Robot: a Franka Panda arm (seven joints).
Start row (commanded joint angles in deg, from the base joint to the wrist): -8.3, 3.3, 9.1, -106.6, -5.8, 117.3, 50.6
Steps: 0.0, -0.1, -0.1, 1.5, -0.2, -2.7, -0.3; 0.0, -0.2, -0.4, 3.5, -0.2, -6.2, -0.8; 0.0, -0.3, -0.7, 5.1, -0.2, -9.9, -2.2; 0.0, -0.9, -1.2, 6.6, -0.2, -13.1, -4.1; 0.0, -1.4, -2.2, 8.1, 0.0, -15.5, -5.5; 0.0, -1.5, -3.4, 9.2, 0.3, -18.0, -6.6; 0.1, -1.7, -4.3, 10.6, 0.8, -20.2, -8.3; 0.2, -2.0, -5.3, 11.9, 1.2, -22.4, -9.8; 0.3, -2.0, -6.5, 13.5, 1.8, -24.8, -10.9
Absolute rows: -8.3, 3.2, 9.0, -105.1, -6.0, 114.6, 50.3; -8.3, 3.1, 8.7, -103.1, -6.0, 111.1, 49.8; -8.3, 3.0, 8.4, -101.5, -6.0, 107.4, 48.4; -8.3, 2.4, 7.9, -100.0, -6.0, 104.2, 46.5; -8.3, 1.9, 6.9, -98.5, -5.8, 101.8, 45.1; -8.3, 1.8, 5.7, -97.4, -5.5, 99.3, 44.0; -8.2, 1.6, 4.8, -96.0, -5.0, 97.1, 42.3; -8.1, 1.3, 3.8, -94.7, -4.6, 94.9, 40.8; -8.0, 1.3, 2.6, -93.1, -4.0, 92.5, 39.7
